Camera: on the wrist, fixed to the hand. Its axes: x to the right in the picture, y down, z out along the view.
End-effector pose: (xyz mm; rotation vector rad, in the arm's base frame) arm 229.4 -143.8 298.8 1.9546 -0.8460 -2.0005
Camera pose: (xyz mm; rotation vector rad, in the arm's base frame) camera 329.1 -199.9 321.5 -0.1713 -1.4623 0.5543
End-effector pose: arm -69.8 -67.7 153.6 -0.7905 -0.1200 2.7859
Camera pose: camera -19.7 -99.1 53.1 0.5811 -0.6826 -0.2001
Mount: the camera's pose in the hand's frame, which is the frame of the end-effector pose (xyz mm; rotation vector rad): 1.6 34.4 -111.4 0.1269 0.7466 2.9545
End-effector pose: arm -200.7 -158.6 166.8 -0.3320 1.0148 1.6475
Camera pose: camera -263.4 -242.2 115.1 -0.5726 -0.7009 -1.1312
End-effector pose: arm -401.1 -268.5 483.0 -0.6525 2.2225 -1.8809
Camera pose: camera -453.8 -165.1 472.0 2.1505 0.5916 -0.0911
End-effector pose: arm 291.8 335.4 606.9 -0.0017 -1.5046 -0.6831
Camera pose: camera 406.9 317.3 610.8 -1.3256 0.2993 1.6269
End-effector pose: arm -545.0 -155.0 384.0 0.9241 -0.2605 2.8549
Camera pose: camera -615.6 -165.9 291.8 0.6161 0.5065 -0.3811
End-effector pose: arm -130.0 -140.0 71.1 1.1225 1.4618 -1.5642
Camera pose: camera -85.0 -33.2 58.5 1.8081 -0.8247 0.9856
